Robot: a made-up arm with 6 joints. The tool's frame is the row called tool.
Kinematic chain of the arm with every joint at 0, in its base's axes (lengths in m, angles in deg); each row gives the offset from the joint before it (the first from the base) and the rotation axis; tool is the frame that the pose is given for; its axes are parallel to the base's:
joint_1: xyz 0 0 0.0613 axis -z
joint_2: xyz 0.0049 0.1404 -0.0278 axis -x
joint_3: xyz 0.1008 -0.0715 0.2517 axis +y
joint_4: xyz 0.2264 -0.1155 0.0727 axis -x
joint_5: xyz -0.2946 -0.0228 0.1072 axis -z
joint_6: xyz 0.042 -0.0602 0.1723 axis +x
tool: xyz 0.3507 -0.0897 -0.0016
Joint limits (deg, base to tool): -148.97..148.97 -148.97..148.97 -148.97..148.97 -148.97..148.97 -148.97..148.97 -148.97..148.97
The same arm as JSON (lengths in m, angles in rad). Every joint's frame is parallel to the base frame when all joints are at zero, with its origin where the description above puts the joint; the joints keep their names.
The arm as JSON. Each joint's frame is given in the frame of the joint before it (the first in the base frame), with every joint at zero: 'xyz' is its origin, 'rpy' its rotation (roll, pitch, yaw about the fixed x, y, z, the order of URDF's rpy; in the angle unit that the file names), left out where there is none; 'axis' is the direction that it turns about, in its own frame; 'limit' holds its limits. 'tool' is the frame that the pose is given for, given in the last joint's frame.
{
  "units": {
    "length": "m",
    "angle": "rad"
  },
  "joints": [
    {
      "name": "joint_1",
      "type": "revolute",
      "origin": {
        "xyz": [
          0.0,
          0.0,
          0.0613
        ]
      },
      "axis": "-z",
      "limit": {
        "lower": -2.6,
        "upper": 2.6
      }
    },
    {
      "name": "joint_2",
      "type": "revolute",
      "origin": {
        "xyz": [
          0.0049,
          0.1404,
          -0.0278
        ]
      },
      "axis": "-x",
      "limit": {
        "lower": -2.6,
        "upper": 2.6
      }
    },
    {
      "name": "joint_3",
      "type": "revolute",
      "origin": {
        "xyz": [
          0.1008,
          -0.0715,
          0.2517
        ]
      },
      "axis": "+y",
      "limit": {
        "lower": -2.6,
        "upper": 2.6
      }
    },
    {
      "name": "joint_4",
      "type": "revolute",
      "origin": {
        "xyz": [
          0.2264,
          -0.1155,
          0.0727
        ]
      },
      "axis": "-x",
      "limit": {
        "lower": -2.6,
        "upper": 2.6
      }
    },
    {
      "name": "joint_5",
      "type": "revolute",
      "origin": {
        "xyz": [
          -0.2946,
          -0.0228,
          0.1072
        ]
      },
      "axis": "-z",
      "limit": {
        "lower": -2.6,
        "upper": 2.6
      }
    },
    {
      "name": "joint_6",
      "type": "revolute",
      "origin": {
        "xyz": [
          0.042,
          -0.0602,
          0.1723
        ]
      },
      "axis": "+x",
      "limit": {
        "lower": -2.6,
        "upper": 2.6
      }
    }
  ],
  "tool": {
    "origin": {
      "xyz": [
        0.3507,
        -0.0897,
        -0.0016
      ]
    }
  }
}

